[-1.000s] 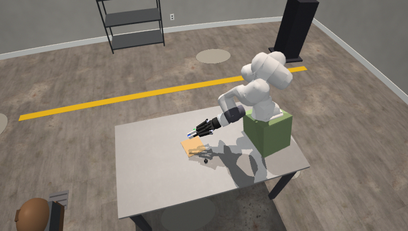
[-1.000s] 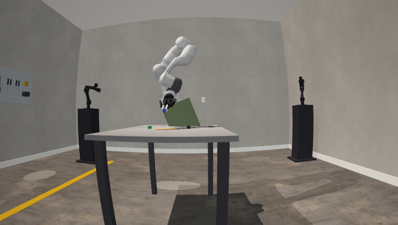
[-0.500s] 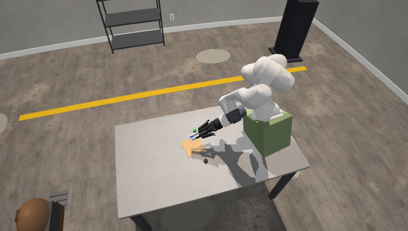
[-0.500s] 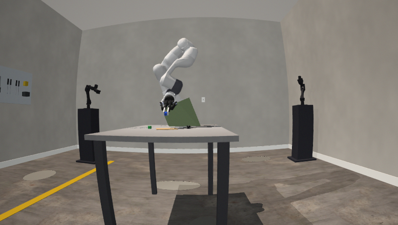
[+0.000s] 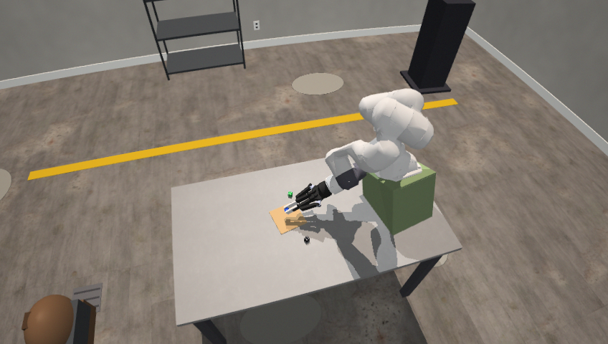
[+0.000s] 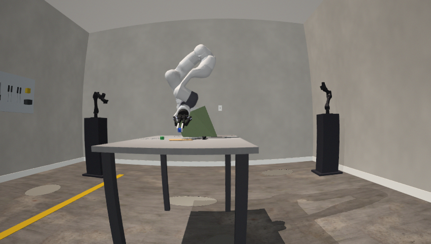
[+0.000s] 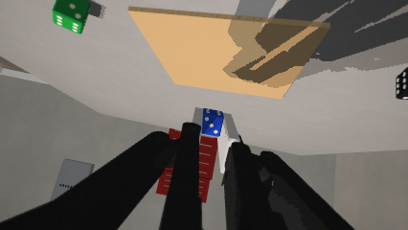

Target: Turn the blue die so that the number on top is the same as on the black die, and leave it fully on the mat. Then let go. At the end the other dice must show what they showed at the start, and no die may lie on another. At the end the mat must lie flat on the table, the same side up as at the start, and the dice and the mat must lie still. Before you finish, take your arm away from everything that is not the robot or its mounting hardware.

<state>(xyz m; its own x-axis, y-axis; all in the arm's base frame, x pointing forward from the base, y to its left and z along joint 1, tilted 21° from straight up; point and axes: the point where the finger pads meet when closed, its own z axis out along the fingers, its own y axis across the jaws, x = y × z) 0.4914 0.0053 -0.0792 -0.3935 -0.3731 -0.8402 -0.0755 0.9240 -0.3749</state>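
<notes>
The mat is 20 mm ahead of my hand and 80 mm below it. Also, from my hand: green die: 20 mm behind, 130 mm to the right, 70 mm below; then black die: 40 mm behind, 140 mm to the left, 70 mm below; then blue die: 20 mm ahead, 20 mm below.
</notes>
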